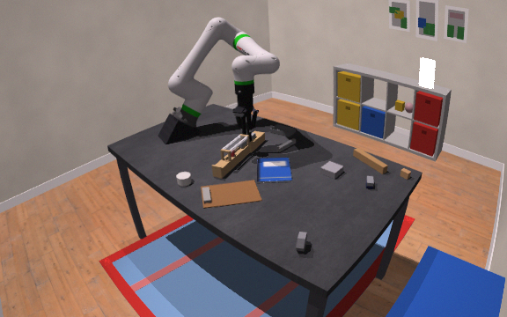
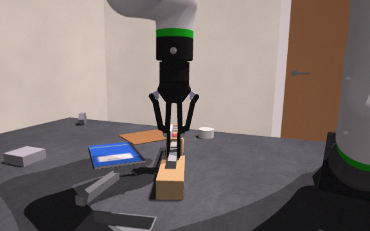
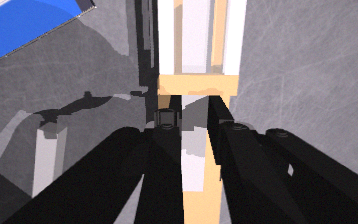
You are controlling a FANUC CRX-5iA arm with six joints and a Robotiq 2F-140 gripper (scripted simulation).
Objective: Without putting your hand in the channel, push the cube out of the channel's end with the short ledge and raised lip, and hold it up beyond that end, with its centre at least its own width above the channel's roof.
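My hand is 90 mm short of the pale grey stick, 180 mm to the right of it and 70 mm above it. Also, from my hand: wooden channel: 60 mm ahead, 100 mm to the right, 30 mm below; red cube: 80 mm ahead, 140 mm to the right, 30 mm below; tray: 70 mm behind, 280 mm to the left, 80 mm below.
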